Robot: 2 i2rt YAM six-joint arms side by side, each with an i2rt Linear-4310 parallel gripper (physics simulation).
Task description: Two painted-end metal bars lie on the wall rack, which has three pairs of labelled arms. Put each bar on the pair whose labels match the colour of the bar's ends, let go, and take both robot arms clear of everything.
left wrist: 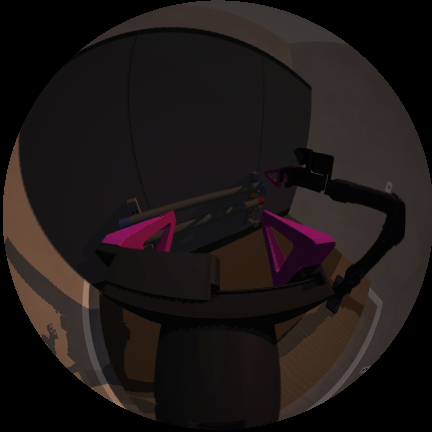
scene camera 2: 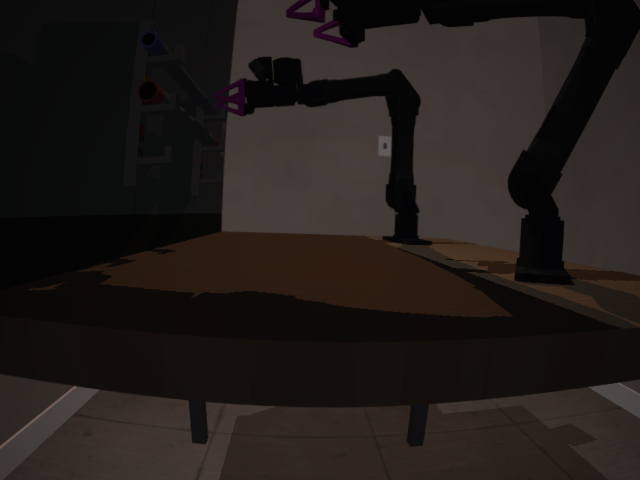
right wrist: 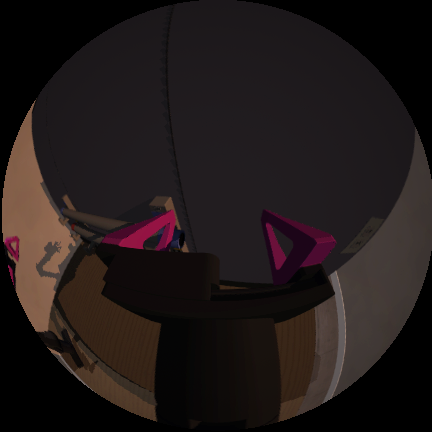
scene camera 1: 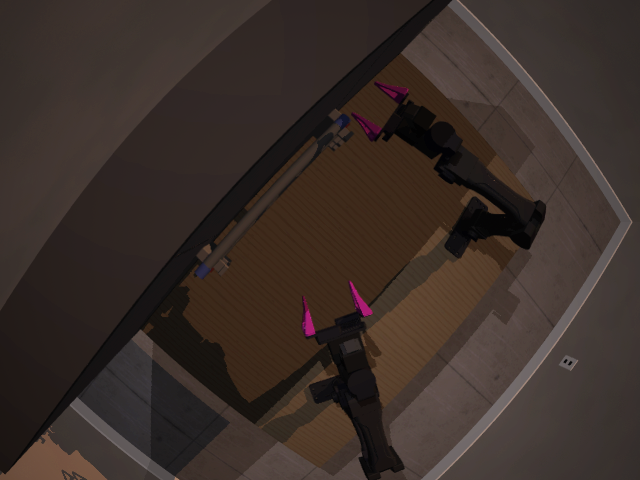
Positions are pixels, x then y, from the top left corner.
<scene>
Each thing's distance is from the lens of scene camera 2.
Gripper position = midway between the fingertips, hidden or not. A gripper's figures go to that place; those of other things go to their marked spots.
left gripper (scene camera 2: 300,24): 79 cm
right gripper (scene camera 2: 215,100): 113 cm
dark wall panel (scene camera 2: 73,73): 50 cm
</scene>
